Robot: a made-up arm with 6 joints. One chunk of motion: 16 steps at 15 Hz.
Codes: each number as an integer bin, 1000 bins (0 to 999) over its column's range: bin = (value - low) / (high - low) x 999, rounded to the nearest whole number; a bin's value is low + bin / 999 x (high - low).
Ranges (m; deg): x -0.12..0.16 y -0.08..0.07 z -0.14..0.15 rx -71..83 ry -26..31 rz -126..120
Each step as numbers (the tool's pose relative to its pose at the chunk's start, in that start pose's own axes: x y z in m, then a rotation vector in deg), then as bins.
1 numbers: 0.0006 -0.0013 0.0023 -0.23 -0.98 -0.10
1 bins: 430 524 490 459 439 511
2 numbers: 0.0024 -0.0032 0.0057 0.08 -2.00 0.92
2 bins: 437 511 502 461 421 515
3 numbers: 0.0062 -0.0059 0.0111 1.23 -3.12 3.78
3 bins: 450 494 521 469 401 527
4 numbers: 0.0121 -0.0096 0.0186 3.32 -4.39 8.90
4 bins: 471 469 546 482 379 548
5 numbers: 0.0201 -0.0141 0.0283 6.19 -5.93 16.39
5 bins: 500 439 580 501 352 578
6 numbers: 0.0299 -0.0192 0.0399 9.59 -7.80 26.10
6 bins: 535 405 620 523 319 618
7 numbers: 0.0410 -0.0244 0.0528 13.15 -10.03 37.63
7 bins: 574 370 664 546 280 664
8 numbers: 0.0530 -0.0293 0.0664 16.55 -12.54 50.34
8 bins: 617 338 711 568 236 716
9 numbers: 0.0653 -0.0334 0.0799 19.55 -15.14 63.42
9 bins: 661 310 758 587 190 769
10 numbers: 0.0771 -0.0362 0.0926 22.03 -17.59 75.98
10 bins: 703 292 801 603 147 820
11 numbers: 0.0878 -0.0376 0.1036 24.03 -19.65 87.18
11 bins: 741 282 839 616 111 866
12 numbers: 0.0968 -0.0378 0.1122 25.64 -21.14 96.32
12 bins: 774 281 869 627 85 903
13 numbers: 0.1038 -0.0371 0.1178 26.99 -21.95 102.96
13 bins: 798 286 888 636 71 930
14 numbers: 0.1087 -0.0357 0.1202 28.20 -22.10 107.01
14 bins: 816 295 896 644 68 946
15 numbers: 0.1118 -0.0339 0.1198 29.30 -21.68 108.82
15 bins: 827 307 895 651 76 954
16 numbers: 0.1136 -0.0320 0.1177 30.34 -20.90 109.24
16 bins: 833 320 888 657 89 955
